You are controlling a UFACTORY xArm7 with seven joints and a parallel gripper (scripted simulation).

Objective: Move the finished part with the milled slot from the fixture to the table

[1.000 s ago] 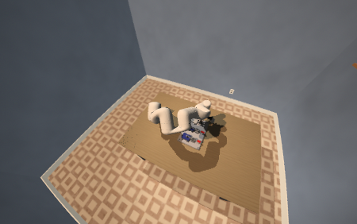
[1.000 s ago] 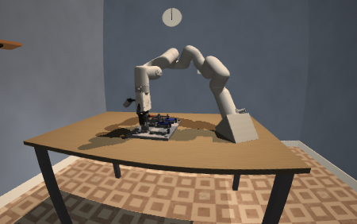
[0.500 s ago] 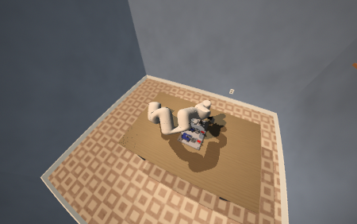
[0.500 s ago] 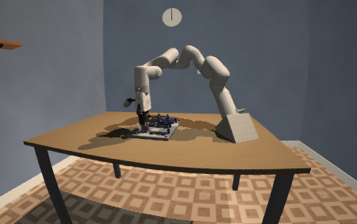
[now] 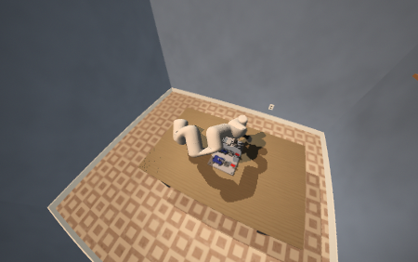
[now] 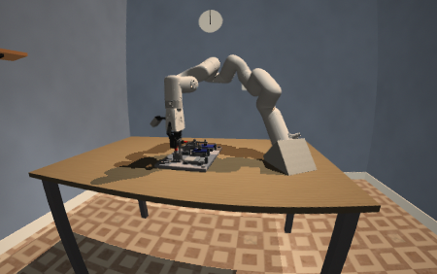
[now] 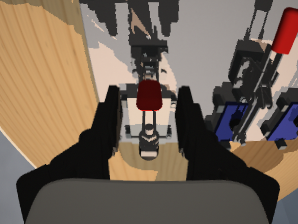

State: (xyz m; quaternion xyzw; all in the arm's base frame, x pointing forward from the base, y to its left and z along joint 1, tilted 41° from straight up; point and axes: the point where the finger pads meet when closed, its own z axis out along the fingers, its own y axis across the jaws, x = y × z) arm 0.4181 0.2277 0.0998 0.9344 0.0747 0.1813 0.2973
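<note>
The finished part lies 10 cm behind my hand and 7 cm below it. Round my hand: grey fixture plate: 3 cm behind, 11 cm to the right, 9 cm below.
</note>
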